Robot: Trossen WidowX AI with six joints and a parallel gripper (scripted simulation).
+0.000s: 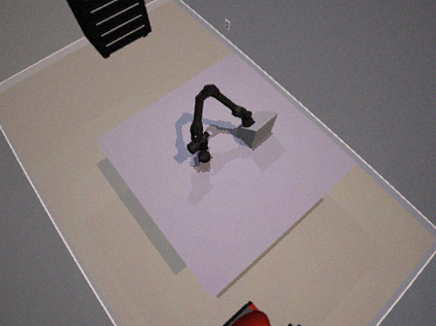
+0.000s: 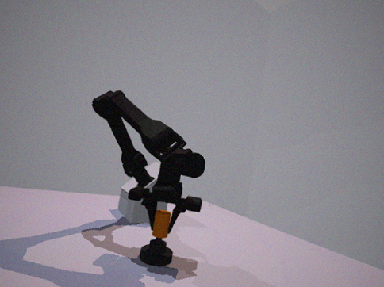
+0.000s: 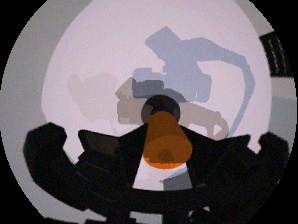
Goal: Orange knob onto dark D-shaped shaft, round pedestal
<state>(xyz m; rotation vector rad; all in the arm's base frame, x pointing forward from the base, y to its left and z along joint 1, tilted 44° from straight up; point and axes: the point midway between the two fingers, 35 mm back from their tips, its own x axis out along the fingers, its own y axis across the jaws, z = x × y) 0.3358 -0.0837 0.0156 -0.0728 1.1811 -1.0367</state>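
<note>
The orange knob is 2 cm above my gripper tip. The rest, counted from my gripper tip: dark round pedestal 4 cm below.
</note>
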